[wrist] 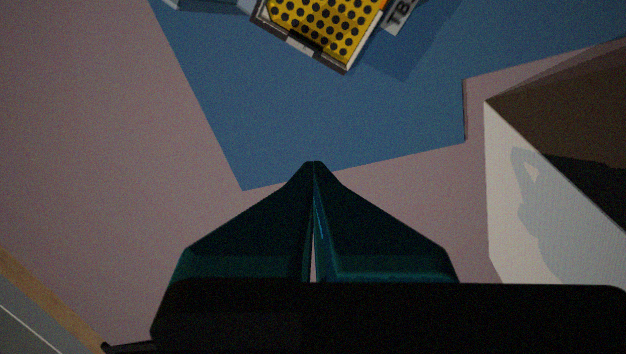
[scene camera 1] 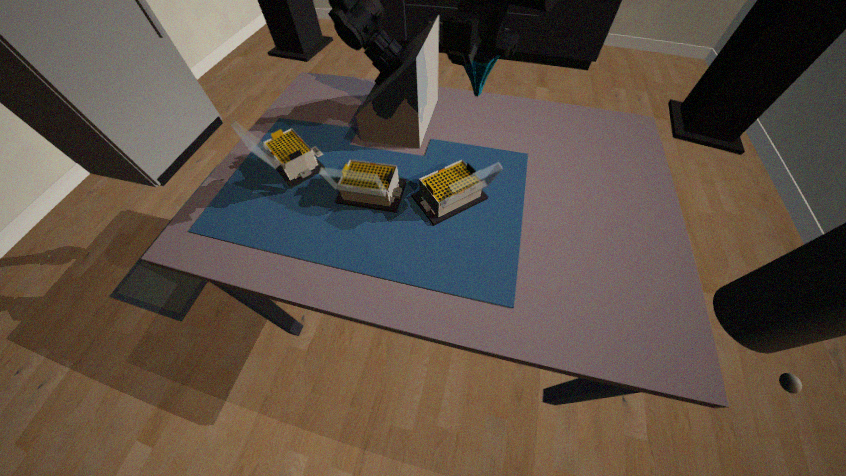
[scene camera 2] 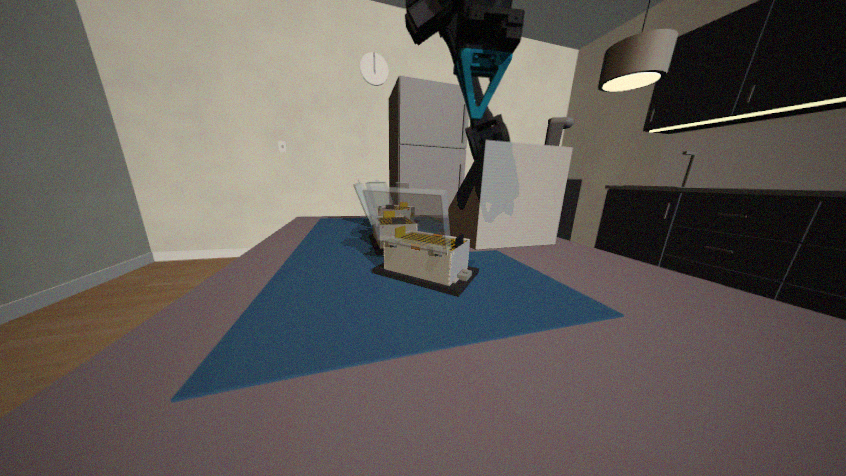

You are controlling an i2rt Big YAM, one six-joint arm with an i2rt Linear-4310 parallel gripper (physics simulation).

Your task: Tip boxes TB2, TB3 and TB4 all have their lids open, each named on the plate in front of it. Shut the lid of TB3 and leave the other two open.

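Places are measured from the arm's base along level axes (x left, y up, z ahead), in metres.
Pixels of known places: gripper, fingertip midpoint: (wrist: 313, 175) (scene camera 1: 477, 95) (scene camera 2: 475, 119); arm's base at its link origin: (scene camera 1: 396, 65) (scene camera 2: 503, 180).
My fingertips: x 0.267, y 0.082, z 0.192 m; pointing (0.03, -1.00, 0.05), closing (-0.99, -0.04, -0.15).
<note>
Ahead of a thing's pixels: the offset from my fingertips to its top centre. "spot": to the spot under its first point. Level surfaces: height alone.
Three tip boxes with yellow perforated racks stand on the blue mat, at left (scene camera 1: 291, 155), middle (scene camera 1: 367, 192) and right (scene camera 1: 460, 200) in scene camera 1. Their clear lids, left (scene camera 1: 251, 140), middle (scene camera 1: 334, 177) and right (scene camera 1: 489, 172), all stand open. In scene camera 2 the nearest box @(dx -0.032, dy -0.176, dz +0.051 m) (scene camera 2: 417, 263) has its lid @(spot: dx +0.050, dy -0.120, dz +0.098 m) (scene camera 2: 408, 207) raised; the others are behind it. The wrist view shows part of a box @(spot: dx -0.006, dy -0.185, dz +0.025 m) (wrist: 325, 20) and its name plate @(spot: dx -0.072, dy -0.240, dz +0.007 m) (wrist: 398, 20), reading "TB" with the last character cut off. My gripper (scene camera 1: 478, 94) (scene camera 2: 478, 117) (wrist: 313, 175) is shut and empty, high and apart from the boxes.
A tall white-faced, brown-sided block (scene camera 1: 428, 88) (scene camera 2: 523, 201) (wrist: 510, 215) stands behind the boxes, beside my gripper. The blue mat @(dy -0.242 m) (scene camera 1: 414, 254) (scene camera 2: 331, 319) (wrist: 320, 125) lies on the pinkish table @(dy -0.245 m) (scene camera 1: 603, 236) (scene camera 2: 473, 402) (wrist: 125, 150). A lamp (scene camera 2: 638, 59) hangs at upper right.
</note>
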